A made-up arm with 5 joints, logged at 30 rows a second.
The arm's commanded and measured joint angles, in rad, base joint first. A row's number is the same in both.
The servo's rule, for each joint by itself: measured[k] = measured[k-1] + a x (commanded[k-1-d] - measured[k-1]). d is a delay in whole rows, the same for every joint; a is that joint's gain. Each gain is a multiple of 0.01, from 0.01 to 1. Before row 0 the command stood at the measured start. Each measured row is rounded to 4 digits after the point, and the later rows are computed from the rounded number. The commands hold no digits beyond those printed.
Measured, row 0:
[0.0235 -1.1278 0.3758 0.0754 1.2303]
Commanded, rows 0 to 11:
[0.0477 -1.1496 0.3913 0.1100 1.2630]
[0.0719 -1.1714 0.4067 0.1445 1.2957]
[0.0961 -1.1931 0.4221 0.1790 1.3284]
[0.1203 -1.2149 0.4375 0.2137 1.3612]
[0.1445 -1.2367 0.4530 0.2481 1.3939]
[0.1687 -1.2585 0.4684 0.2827 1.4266]
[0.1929 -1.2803 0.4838 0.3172 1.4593]
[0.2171 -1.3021 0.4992 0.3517 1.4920]
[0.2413 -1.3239 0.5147 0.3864 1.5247]
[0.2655 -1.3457 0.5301 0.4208 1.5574]
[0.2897 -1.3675 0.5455 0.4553 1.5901]
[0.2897 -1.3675 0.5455 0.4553 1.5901]
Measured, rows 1 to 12:
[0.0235 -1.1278 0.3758 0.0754 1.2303]
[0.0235 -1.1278 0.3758 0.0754 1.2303]
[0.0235 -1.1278 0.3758 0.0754 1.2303]
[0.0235 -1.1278 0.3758 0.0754 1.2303]
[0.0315 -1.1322 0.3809 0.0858 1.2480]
[0.0448 -1.1400 0.3894 0.1034 1.2738]
[0.0617 -1.1506 0.4002 0.1261 1.3033]
[0.0810 -1.1635 0.4125 0.1524 1.3346]
[0.1020 -1.1781 0.4259 0.1811 1.3666]
[0.1240 -1.1942 0.4399 0.2116 1.3990]
[0.1467 -1.2114 0.4544 0.2433 1.4316]
[0.1699 -1.2295 0.4692 0.2758 1.4642]
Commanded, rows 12 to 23:
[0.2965 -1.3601 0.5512 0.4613 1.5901]
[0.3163 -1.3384 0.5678 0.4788 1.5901]
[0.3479 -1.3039 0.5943 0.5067 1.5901]
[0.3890 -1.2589 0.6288 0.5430 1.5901]
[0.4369 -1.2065 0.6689 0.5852 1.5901]
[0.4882 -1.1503 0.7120 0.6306 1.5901]
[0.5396 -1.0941 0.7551 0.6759 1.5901]
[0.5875 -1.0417 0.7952 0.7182 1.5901]
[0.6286 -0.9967 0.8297 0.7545 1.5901]
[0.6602 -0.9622 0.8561 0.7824 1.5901]
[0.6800 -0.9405 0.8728 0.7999 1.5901]
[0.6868 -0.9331 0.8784 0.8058 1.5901]
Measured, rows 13 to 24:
[0.1935 -1.2484 0.4842 0.3090 1.4969]
[0.2173 -1.2679 0.4993 0.3425 1.5296]
[0.2412 -1.2878 0.5145 0.3763 1.5623]
[0.2572 -1.3037 0.5247 0.4000 1.5773]
[0.2702 -1.3150 0.5334 0.4184 1.5842]
[0.2854 -1.3197 0.5448 0.4365 1.5874]
[0.3060 -1.3165 0.5611 0.4576 1.5889]
[0.3334 -1.3050 0.5834 0.4832 1.5895]
[0.3676 -1.2853 0.6116 0.5138 1.5898]
[0.4074 -1.2583 0.6447 0.5488 1.5900]
[0.4510 -1.2255 0.6811 0.5869 1.5901]
[0.4960 -1.1887 0.7188 0.6263 1.5901]

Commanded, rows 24 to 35:
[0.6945 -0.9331 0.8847 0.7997 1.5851]
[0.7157 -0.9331 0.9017 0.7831 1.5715]
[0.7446 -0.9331 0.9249 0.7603 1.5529]
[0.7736 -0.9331 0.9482 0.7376 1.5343]
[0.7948 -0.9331 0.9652 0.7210 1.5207]
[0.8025 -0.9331 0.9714 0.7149 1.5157]
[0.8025 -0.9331 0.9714 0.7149 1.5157]
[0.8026 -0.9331 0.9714 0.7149 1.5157]
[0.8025 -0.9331 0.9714 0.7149 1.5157]
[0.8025 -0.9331 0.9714 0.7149 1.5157]
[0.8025 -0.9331 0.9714 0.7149 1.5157]
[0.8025 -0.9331 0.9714 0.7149 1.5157]
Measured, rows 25 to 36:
[0.5398 -1.1503 0.7554 0.6648 1.5901]
[0.5795 -1.1127 0.7886 0.7001 1.5901]
[0.6127 -1.0783 0.8164 0.7300 1.5901]
[0.6372 -1.0493 0.8369 0.7527 1.5901]
[0.6561 -1.0261 0.8527 0.7668 1.5874]
[0.6758 -1.0075 0.8689 0.7717 1.5788]
[0.6985 -0.9926 0.8874 0.7683 1.5648]
[0.7233 -0.9807 0.9075 0.7591 1.5483]
[0.7469 -0.9712 0.9265 0.7477 1.5334]
[0.7652 -0.9636 0.9413 0.7379 1.5238]
[0.7775 -0.9575 0.9512 0.7310 1.5194]
[0.7858 -0.9526 0.9579 0.7262 1.5174]

